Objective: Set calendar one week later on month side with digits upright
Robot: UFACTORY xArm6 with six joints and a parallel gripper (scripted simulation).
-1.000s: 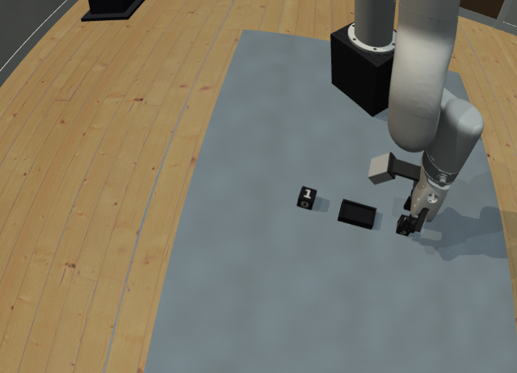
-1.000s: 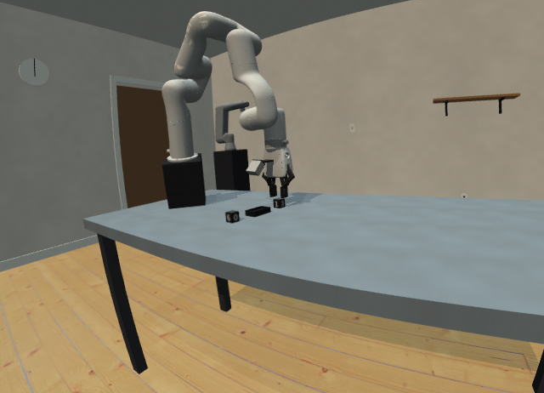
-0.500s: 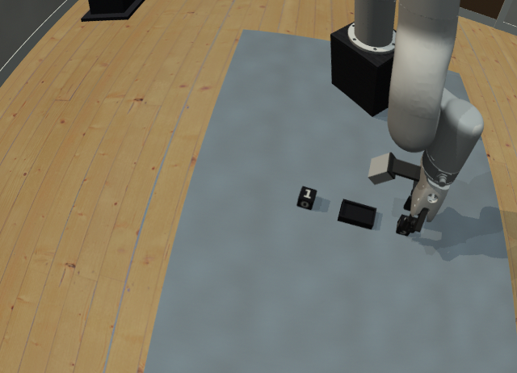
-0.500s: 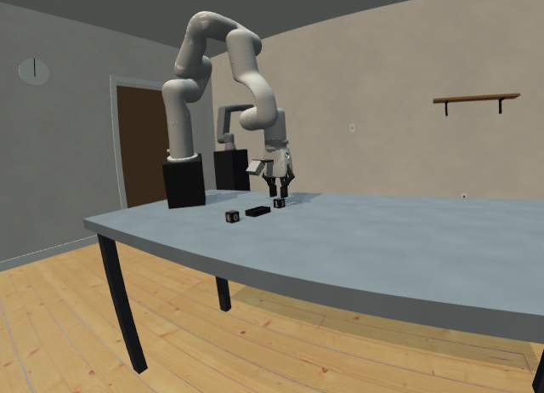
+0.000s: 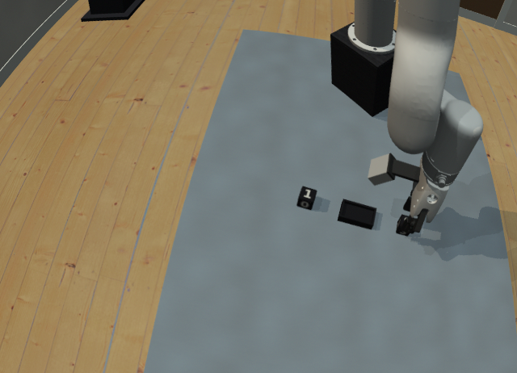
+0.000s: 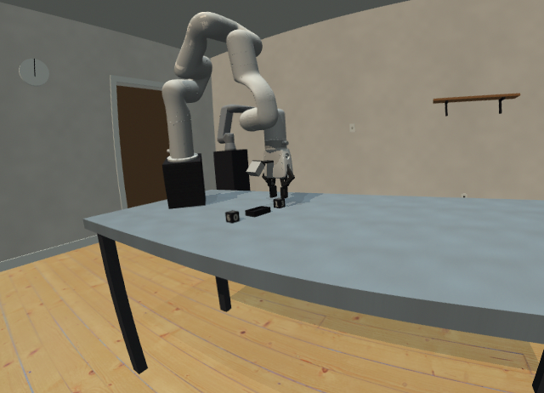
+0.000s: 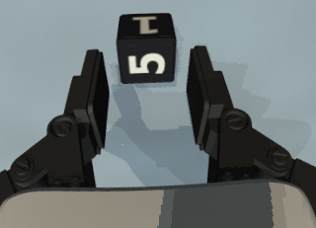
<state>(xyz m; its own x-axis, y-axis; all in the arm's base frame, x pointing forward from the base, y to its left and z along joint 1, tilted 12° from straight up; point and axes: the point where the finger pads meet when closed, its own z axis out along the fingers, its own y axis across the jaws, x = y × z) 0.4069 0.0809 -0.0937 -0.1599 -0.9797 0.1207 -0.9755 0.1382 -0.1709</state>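
My hand is 2 cm past the black tray, 11 cm to the left of it and 4 cm above it.
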